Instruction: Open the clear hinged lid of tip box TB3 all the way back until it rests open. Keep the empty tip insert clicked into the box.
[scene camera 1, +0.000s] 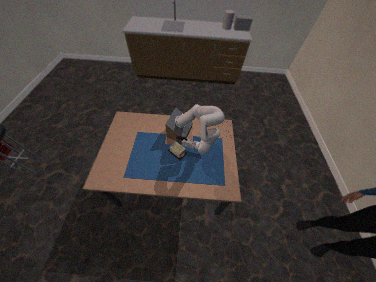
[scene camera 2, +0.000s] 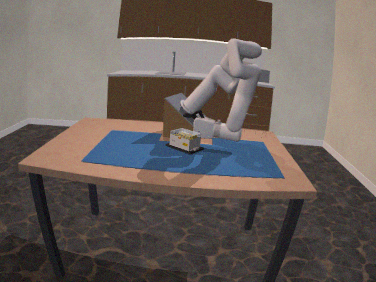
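Note:
Tip box TB3 is a small pale box with a yellowish top area and small yellow marks on its side. It stands upright on a thin dark base on the blue mat. The clear lid is too faint and small to make out, so its angle cannot be told. The insert's seating cannot be told either. My gripper is open and empty. Its dark fingers are at the back right of the box, above box height in the scene camera 2 view; contact with the lid cannot be seen.
A brown block with a sloping grey top stands close behind the box, under the arm. The wooden table surrounds the mat. A person's legs show at the right of the scene camera 1 view.

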